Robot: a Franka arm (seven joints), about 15 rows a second.
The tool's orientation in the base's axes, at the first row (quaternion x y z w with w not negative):
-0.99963, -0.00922, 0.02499, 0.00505
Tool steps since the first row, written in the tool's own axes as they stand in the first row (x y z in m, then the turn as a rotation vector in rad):
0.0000, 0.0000, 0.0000, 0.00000, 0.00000, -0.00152
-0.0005, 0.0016, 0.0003, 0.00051, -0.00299, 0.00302
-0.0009, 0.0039, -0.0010, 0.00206, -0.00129, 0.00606
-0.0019, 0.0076, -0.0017, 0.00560, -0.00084, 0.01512
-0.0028, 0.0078, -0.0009, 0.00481, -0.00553, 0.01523
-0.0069, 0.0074, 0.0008, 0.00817, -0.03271, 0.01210
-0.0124, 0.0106, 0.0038, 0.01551, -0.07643, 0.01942
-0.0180, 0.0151, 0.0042, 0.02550, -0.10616, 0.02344
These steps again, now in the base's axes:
0.0000, 0.0000, 0.0000, 0.00008, -0.00001, 0.00152
-0.0005, -0.0016, -0.0003, 0.00030, 0.00303, -0.00301
-0.0008, -0.0039, 0.0010, 0.00173, 0.00139, -0.00614
-0.0017, -0.0077, 0.0017, 0.00482, 0.00109, -0.01537
-0.0026, -0.0079, 0.0010, 0.00394, 0.00577, -0.01539
-0.0068, -0.0075, -0.0005, 0.00696, 0.03297, -0.01215
-0.0124, -0.0108, -0.0033, 0.01313, 0.07689, -0.01936
-0.0179, -0.0154, -0.0035, 0.02236, 0.10684, -0.02356

